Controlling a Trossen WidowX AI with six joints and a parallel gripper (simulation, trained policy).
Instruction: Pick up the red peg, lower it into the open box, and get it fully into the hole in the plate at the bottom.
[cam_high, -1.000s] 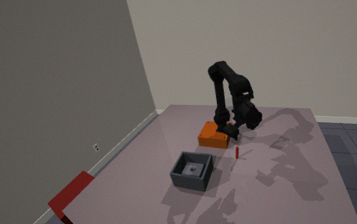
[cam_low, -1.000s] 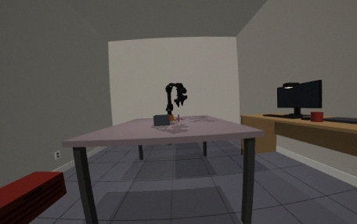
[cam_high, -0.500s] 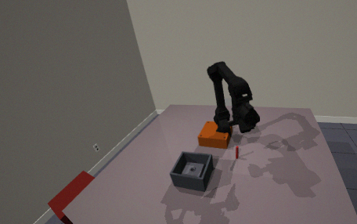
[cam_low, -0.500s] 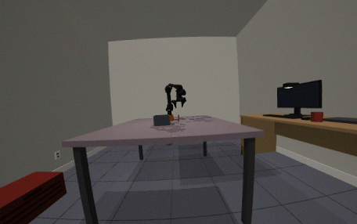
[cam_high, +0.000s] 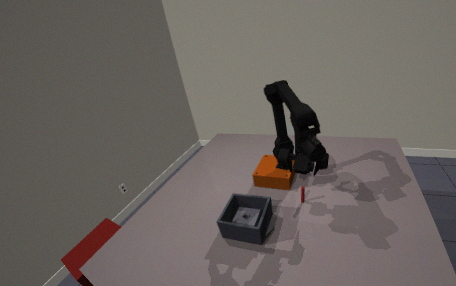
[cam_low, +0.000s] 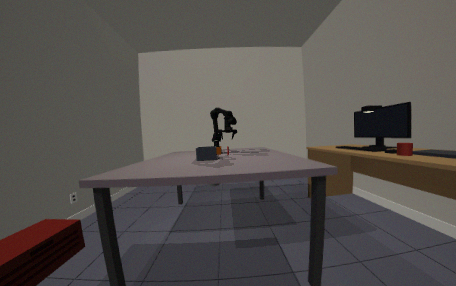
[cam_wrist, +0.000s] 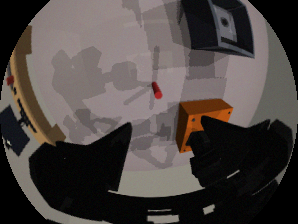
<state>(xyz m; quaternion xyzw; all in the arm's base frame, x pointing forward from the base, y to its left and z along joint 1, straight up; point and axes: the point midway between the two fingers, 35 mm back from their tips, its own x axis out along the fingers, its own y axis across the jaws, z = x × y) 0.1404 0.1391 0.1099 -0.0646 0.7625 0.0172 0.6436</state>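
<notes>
Right now my gripper tip is 110 mm above the red peg and 10 mm short of it. From my gripper tip the other things lie so: dark box (210 mm ahead, 160 mm to the right, 120 mm below); then grey plate (210 mm ahead, 160 mm to the right, 100 mm below).
</notes>
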